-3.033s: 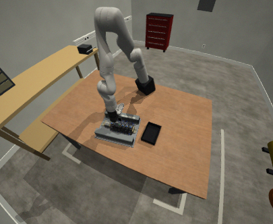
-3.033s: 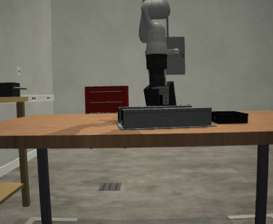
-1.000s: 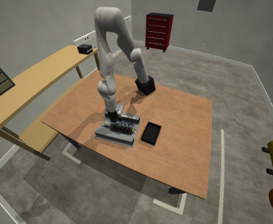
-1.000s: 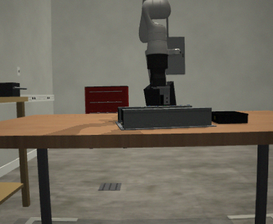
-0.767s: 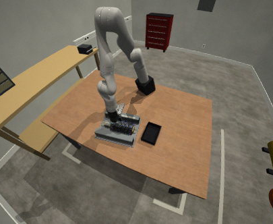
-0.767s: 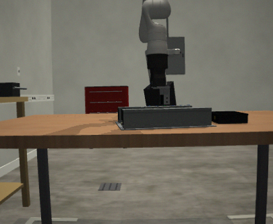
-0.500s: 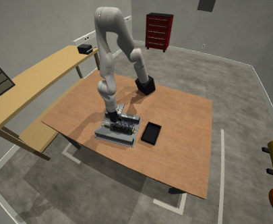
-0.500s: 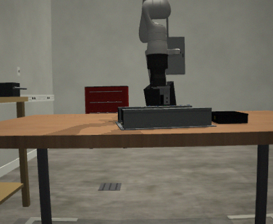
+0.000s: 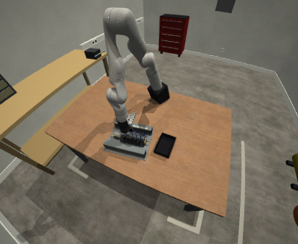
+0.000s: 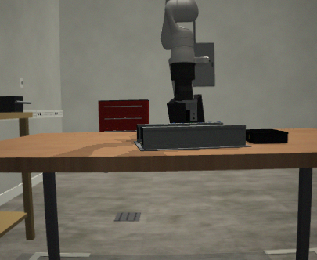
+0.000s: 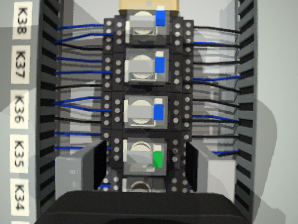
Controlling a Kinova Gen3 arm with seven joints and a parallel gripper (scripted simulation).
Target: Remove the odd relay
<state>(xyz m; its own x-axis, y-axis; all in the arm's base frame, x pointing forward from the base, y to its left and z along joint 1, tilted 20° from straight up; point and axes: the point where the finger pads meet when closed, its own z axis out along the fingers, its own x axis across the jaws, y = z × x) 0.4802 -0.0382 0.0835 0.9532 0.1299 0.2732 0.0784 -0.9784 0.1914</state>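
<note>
My hand is 6 cm above the grey relay panel and 2 cm to the left of it. The rest, counted from my hand: black parts tray (25 cm to the left, 7 cm below, 3 cm behind).
</note>
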